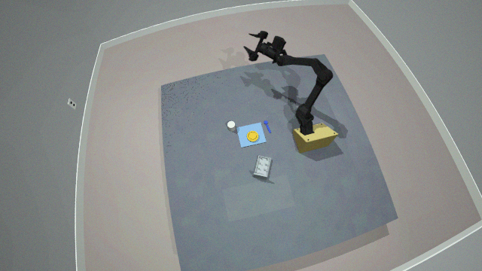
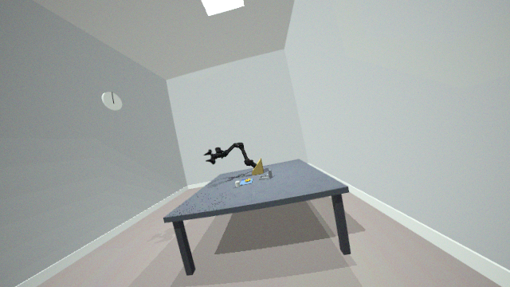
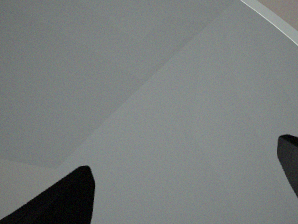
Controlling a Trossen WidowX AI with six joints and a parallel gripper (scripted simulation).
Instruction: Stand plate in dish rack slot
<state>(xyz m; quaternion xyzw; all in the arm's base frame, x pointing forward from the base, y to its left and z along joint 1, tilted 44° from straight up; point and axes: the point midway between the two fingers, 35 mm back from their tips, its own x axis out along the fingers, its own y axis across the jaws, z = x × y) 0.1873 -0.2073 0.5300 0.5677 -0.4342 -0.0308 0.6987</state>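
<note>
Now: gripper tip 45 cm to the right of the yellow plate, 32 cm above it and 9 cm short of it. The rest, counted from my gripper tip: grey dish rack (65 cm to the left, 32 cm below, 9 cm ahead); light blue mat (44 cm to the left, 34 cm below, 10 cm ahead); white cup (36 cm to the left, 32 cm below, 20 cm ahead).
</note>
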